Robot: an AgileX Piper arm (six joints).
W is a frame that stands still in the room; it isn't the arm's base.
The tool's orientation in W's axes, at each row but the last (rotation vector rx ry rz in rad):
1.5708, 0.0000, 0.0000
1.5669, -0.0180, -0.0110
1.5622, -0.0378, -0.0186
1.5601, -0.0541, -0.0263
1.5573, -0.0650, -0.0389
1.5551, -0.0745, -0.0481
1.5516, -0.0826, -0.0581
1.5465, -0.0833, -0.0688
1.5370, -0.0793, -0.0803
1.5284, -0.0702, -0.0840
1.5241, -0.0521, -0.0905
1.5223, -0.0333, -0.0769
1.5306, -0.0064, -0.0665
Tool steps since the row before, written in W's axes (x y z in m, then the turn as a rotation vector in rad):
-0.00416, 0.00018, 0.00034, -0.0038, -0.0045, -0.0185
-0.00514, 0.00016, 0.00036, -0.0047, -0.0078, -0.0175
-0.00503, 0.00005, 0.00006, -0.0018, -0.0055, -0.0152
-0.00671, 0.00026, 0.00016, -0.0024, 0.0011, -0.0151
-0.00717, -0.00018, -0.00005, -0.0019, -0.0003, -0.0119
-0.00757, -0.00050, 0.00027, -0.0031, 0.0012, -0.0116
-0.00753, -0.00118, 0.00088, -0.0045, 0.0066, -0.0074
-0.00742, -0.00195, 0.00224, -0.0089, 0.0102, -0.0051
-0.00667, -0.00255, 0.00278, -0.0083, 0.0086, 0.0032
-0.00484, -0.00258, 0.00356, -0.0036, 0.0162, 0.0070
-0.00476, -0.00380, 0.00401, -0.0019, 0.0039, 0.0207
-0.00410, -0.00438, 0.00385, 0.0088, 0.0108, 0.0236
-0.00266, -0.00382, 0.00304, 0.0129, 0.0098, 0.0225
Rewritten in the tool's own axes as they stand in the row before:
-0.00416, 0.00034, -0.00018, -0.0038, -0.0185, 0.0045
-0.00514, 0.00038, -0.00006, -0.0046, -0.0175, 0.0078
-0.00503, 0.00012, 0.00013, -0.0018, -0.0152, 0.0054
-0.00671, 0.00028, 0.00009, -0.0027, -0.0150, -0.0011
-0.00714, 0.00006, 0.00065, -0.0021, -0.0119, 0.0003
-0.00750, 0.00039, 0.00109, -0.0034, -0.0115, -0.0011
-0.00738, 0.00097, 0.00187, -0.0052, -0.0072, -0.0063
-0.00717, 0.00225, 0.00271, -0.0099, -0.0048, -0.0094
-0.00637, 0.00268, 0.00330, -0.0091, 0.0035, -0.0076
-0.00459, 0.00340, 0.00319, -0.0052, 0.0076, -0.0155
-0.00448, 0.00371, 0.00440, -0.0027, 0.0208, -0.0027
-0.00388, 0.00352, 0.00484, 0.0074, 0.0243, -0.0102
-0.00259, 0.00278, 0.00406, 0.0116, 0.0234, -0.0095

